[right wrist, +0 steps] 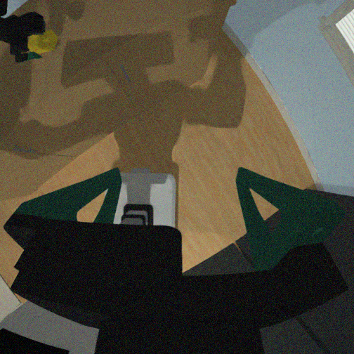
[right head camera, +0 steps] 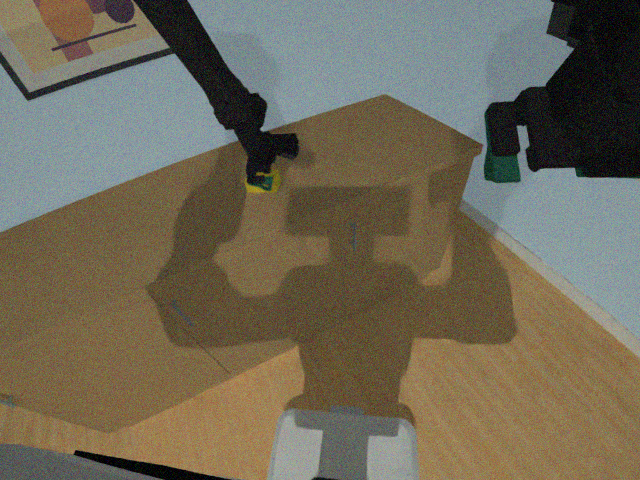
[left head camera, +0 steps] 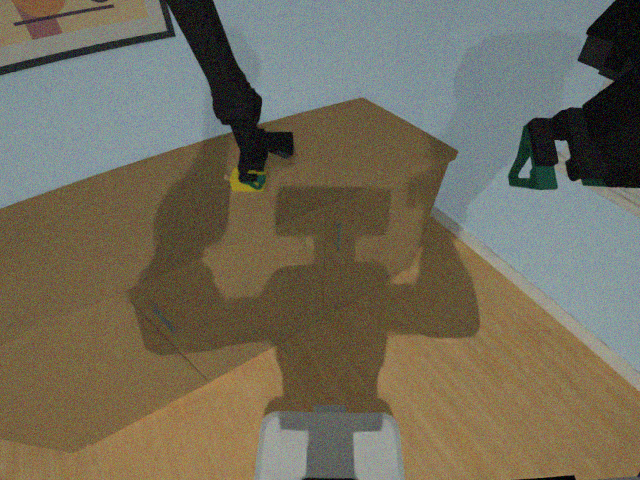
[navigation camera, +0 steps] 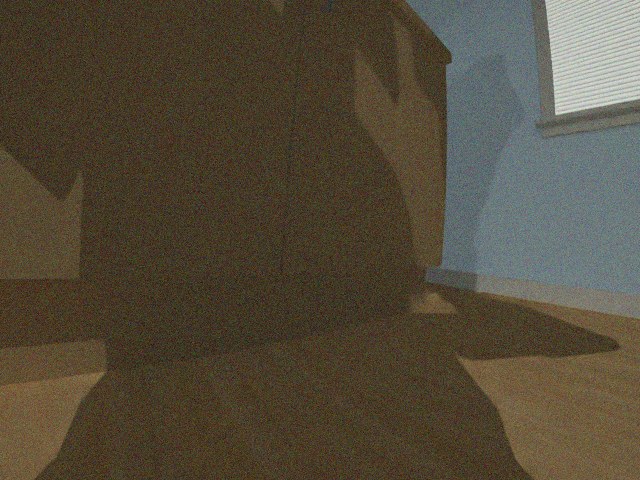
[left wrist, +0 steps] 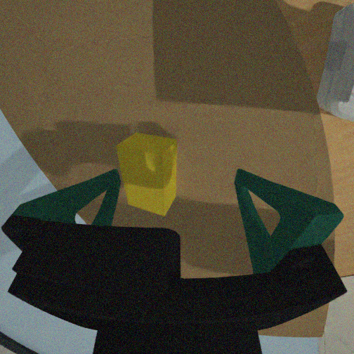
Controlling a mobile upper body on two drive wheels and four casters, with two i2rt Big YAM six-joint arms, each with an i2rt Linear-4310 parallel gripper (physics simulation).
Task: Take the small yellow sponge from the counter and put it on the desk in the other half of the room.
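Frame: origin at the left arm's base, x back, y right, z up, level; metres.
Seen in the pictures: left gripper, between the fingertips: (right head camera: 271, 176) (left head camera: 260, 174); right gripper, between the fingertips: (right head camera: 531, 172) (left head camera: 546, 180).
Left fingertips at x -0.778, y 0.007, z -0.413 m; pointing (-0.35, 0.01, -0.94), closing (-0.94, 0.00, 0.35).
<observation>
A point is followed by its place in that frame.
The small yellow sponge (left head camera: 241, 184) @(z -0.474, x -0.812, y -0.067 m) (right head camera: 255, 189) @(z -0.487, x -0.812, y -0.072 m) (left wrist: 148, 170) (right wrist: 46, 42) is on the brown counter (left head camera: 330, 139) @(z -0.500, x -1.142, y 0.211 m) (right head camera: 351, 134) @(z -0.500, x -1.175, y 0.222 m) (left wrist: 215, 145), near the back wall. My left gripper (left wrist: 177, 175) is open with nothing between its fingers. It is at the sponge, and in the left wrist view the sponge shows between the fingertips, close beside the left-hand one. In the head views the fingers partly cover the sponge. My right gripper (right wrist: 178, 173) is open and empty, held up at the right of the head views, away from the counter. The desk does not show in these views.
A blue wall (left head camera: 361, 51) @(z -0.287, x -1.586, y 0.351 m) (right head camera: 372, 46) @(z -0.274, x -1.558, y 0.309 m) (navigation camera: 542, 206) @(z -0.976, x -1.254, y 1.309 m) stands behind and to the right of the counter. A framed picture (left head camera: 87, 54) @(z -0.128, x -1.008, y -0.526 m) (right head camera: 103, 68) @(z -0.106, x -0.973, y -0.537 m) hangs at the upper left. A window with blinds (navigation camera: 594, 56) @(z -0.317, x -1.069, y 1.424 m) is on the right. Wooden floor (left head camera: 465, 403) @(z -1.410, x -0.398, y 0.878 m) lies in front of the counter.
</observation>
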